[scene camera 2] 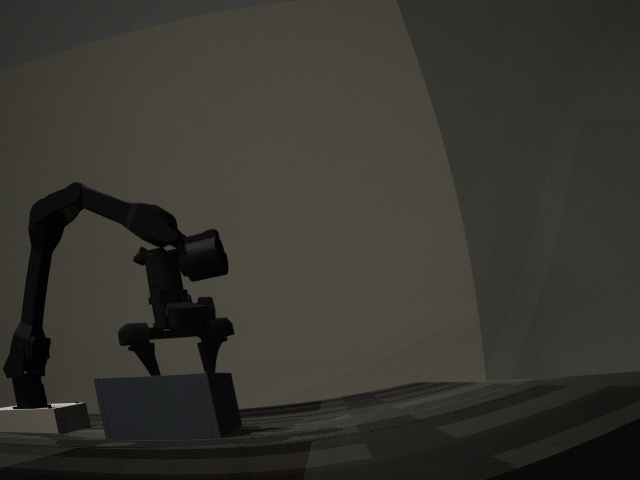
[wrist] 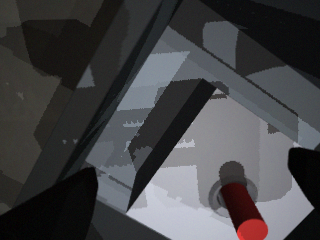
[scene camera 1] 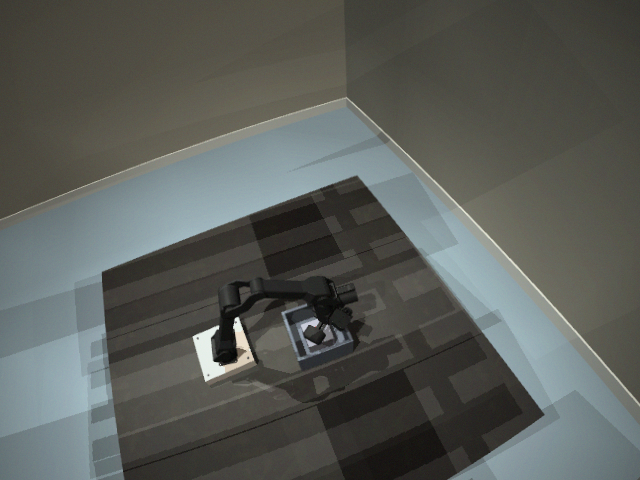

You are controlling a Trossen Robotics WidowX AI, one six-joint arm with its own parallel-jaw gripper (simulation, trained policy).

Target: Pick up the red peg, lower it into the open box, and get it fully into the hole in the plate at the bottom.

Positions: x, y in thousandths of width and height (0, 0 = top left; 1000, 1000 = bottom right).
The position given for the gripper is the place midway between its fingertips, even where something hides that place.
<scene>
gripper: scene camera 2 291, 805; wrist 602, 698; scene camera 1 513, 682
</scene>
